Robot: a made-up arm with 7 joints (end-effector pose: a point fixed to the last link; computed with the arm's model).
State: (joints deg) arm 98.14 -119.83 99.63 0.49 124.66 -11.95 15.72
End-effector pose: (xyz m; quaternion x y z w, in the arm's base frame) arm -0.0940 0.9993 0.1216 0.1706 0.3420 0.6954 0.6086
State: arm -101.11 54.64 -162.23 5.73 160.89 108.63 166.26
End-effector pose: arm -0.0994 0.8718 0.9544 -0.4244 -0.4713 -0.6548 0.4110
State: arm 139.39 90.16 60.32 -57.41 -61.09 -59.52 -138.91
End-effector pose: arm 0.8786 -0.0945 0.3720 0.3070 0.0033 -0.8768 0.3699
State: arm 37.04 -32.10 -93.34 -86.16 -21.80 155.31 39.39
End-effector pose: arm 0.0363 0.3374 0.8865 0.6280 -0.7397 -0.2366 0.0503
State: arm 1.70 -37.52 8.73 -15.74 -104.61 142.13 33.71
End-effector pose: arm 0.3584 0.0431 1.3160 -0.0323 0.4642 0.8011 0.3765
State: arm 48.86 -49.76 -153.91 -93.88 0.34 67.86 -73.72
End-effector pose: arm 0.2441 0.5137 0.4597 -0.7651 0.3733 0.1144 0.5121
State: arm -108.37 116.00 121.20 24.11 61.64 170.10 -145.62
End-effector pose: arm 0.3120 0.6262 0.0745 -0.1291 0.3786 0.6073 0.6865
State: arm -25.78 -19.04 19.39 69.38 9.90 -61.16 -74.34
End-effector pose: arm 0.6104 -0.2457 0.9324 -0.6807 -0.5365 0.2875 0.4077
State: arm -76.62 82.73 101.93 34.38 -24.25 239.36 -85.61
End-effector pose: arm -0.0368 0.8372 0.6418 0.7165 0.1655 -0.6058 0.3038
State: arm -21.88 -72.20 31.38 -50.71 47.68 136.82 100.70
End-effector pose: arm 0.5121 -0.5263 0.9332 0.5328 -0.0051 -0.3788 0.7567
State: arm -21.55 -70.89 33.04 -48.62 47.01 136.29 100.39
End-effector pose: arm 0.5174 -0.5266 0.9399 0.5361 0.0110 -0.3729 0.7572
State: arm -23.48 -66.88 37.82 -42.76 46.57 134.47 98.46
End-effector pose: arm 0.5072 -0.5483 0.9626 0.5459 0.0485 -0.3644 0.7529
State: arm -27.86 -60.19 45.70 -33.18 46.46 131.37 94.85
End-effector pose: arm 0.4798 -0.5788 1.0053 0.5512 0.1040 -0.3442 0.7529
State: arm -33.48 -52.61 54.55 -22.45 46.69 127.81 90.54
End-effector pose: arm 0.4421 -0.5924 1.0627 0.5362 0.1577 -0.3136 0.7677
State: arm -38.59 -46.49 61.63 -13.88 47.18 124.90 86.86
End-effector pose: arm 0.4059 -0.5850 1.1163 0.5060 0.1923 -0.2894 0.7895
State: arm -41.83 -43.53 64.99 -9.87 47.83 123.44 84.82
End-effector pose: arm 0.3807 -0.5787 1.1442 0.4868 0.2040 -0.2827 0.8010
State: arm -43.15 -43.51 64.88 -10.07 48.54 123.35 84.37
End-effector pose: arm 0.3672 -0.5870 1.1447 0.4898 0.1990 -0.2901 0.7977
